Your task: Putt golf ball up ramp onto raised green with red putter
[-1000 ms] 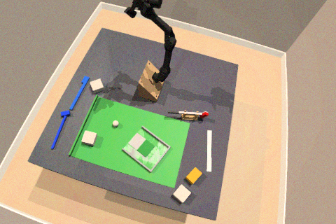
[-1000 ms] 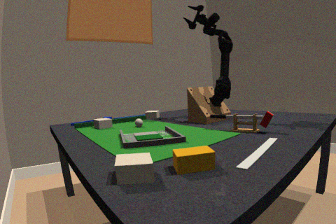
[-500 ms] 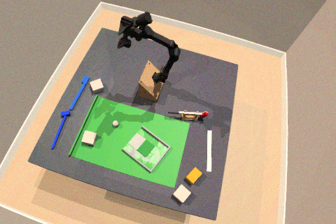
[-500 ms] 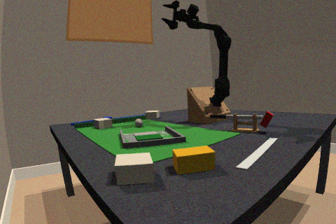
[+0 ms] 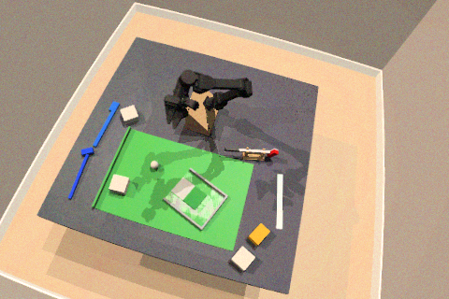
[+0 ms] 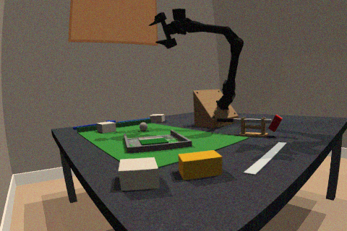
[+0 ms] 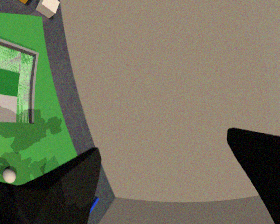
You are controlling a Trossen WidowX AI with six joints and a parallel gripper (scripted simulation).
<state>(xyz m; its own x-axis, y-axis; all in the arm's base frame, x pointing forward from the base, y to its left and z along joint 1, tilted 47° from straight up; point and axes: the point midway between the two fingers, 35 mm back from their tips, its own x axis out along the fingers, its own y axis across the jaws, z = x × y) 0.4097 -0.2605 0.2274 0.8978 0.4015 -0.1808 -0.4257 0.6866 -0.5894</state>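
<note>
My gripper tip is now 260 mm past the red putter, 340 mm to the right of it and 420 mm above it. From my gripper tip the other things lie so: green mat: 70 mm ahead, 40 mm to the left, 470 mm below; wooden rack: 260 mm behind, 360 mm to the left, 440 mm below; white golf ball: 20 mm ahead, 110 mm to the right, 450 mm below.
</note>
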